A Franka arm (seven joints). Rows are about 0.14 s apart.
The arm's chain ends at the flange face. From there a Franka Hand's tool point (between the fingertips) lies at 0.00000 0.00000 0.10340 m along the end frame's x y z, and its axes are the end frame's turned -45 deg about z.
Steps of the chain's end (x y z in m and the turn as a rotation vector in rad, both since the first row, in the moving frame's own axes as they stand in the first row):
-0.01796, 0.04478, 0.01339, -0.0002, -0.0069, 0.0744
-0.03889, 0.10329, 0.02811, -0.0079, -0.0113, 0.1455
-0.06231, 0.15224, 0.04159, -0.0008, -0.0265, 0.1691
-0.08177, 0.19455, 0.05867, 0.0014, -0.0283, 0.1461
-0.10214, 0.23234, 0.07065, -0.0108, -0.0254, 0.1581
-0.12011, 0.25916, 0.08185, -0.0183, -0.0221, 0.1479
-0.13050, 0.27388, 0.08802, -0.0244, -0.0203, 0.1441
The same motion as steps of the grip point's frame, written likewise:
-0.04486, 0.01846, 0.01339, 0.0047, -0.0050, 0.0744
-0.10192, 0.04519, 0.02810, 0.0024, -0.0136, 0.1455
-0.15354, 0.06155, 0.04155, 0.0182, -0.0193, 0.1691
-0.19719, 0.07744, 0.05863, 0.0210, -0.0190, 0.1461
-0.23906, 0.09079, 0.07061, 0.0103, -0.0256, 0.1581
-0.27111, 0.09783, 0.08181, 0.0027, -0.0286, 0.1479
-0.28922, 0.10145, 0.08797, -0.0029, -0.0316, 0.1441

